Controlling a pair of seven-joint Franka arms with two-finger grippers.
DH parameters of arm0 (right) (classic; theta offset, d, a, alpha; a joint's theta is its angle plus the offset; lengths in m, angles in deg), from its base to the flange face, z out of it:
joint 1: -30.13 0.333 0 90
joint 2: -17.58 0 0 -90
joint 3: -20.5 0.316 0.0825 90
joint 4: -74.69 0 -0.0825 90
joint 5: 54.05 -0.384 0 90
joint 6: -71.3 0 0.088 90
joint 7: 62.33 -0.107 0 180
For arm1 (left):
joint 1: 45.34 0.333 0 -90
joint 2: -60.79 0 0 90
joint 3: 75.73 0.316 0.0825 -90
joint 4: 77 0 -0.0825 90
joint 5: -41.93 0.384 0 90
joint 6: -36.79 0 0.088 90
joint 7: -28.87 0.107 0 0
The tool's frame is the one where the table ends.
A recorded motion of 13 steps. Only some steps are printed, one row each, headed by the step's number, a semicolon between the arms.
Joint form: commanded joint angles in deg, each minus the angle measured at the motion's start. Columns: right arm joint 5, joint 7, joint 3, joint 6, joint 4, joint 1, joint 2; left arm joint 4, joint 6, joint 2, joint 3, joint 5, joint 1, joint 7.
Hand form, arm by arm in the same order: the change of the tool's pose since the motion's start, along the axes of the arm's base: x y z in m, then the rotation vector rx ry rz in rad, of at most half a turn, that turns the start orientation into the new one. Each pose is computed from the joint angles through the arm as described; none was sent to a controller.
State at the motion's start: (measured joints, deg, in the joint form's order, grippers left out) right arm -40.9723 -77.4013 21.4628 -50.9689 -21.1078 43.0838 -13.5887; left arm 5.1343 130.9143 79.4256 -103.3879 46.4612 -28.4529 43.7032
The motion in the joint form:
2: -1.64 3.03 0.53 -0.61 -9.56 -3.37 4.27; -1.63 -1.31 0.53 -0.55 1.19 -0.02 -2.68
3: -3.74 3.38 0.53 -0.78 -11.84 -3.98 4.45; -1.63 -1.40 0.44 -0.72 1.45 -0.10 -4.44
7: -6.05 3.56 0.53 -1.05 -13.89 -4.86 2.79; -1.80 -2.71 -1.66 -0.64 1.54 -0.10 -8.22
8: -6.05 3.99 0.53 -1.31 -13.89 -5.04 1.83; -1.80 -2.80 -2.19 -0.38 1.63 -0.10 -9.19
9: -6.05 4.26 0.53 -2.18 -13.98 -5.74 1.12; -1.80 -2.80 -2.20 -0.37 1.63 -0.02 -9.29
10: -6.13 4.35 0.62 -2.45 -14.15 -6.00 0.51; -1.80 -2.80 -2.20 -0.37 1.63 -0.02 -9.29
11: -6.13 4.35 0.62 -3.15 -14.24 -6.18 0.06; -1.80 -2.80 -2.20 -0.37 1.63 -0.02 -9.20
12: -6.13 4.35 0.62 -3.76 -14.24 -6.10 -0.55; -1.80 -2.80 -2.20 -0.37 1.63 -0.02 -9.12
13: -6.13 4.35 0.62 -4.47 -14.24 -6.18 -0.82; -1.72 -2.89 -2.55 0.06 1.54 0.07 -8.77
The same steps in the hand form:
2: -0.0369 -0.0393 -0.0217 0.0122 0.0958 -0.0138; 0.0014 -0.0009 0.0066 0.0181 0.0010 0.0370
3: -0.0483 -0.0463 -0.0358 0.0344 0.1352 -0.0420; 0.0007 -0.0030 0.0077 0.0251 0.0011 0.0628
7: -0.0617 -0.0561 -0.0671 0.0547 0.1998 -0.0824; -0.0086 -0.0037 0.0286 0.0464 -0.0126 0.1293
8: -0.0629 -0.0581 -0.0768 0.0543 0.2131 -0.0783; -0.0103 -0.0016 0.0335 0.0530 -0.0195 0.1504
9: -0.0622 -0.0651 -0.0839 0.0580 0.2128 -0.0846; -0.0102 -0.0007 0.0336 0.0532 -0.0196 0.1538
10: -0.0639 -0.0670 -0.0911 0.0593 0.2222 -0.0872; -0.0102 -0.0007 0.0336 0.0532 -0.0196 0.1538
11: -0.0638 -0.0686 -0.0957 0.0614 0.2197 -0.0892; -0.0102 -0.0007 0.0336 0.0531 -0.0196 0.1522
12: -0.0642 -0.0676 -0.1014 0.0624 0.2201 -0.0871; -0.0102 -0.0007 0.0336 0.0530 -0.0197 0.1508
13: -0.0633 -0.0681 -0.1035 0.0651 0.2128 -0.0872; -0.0111 0.0038 0.0358 0.0552 -0.0219 0.1534

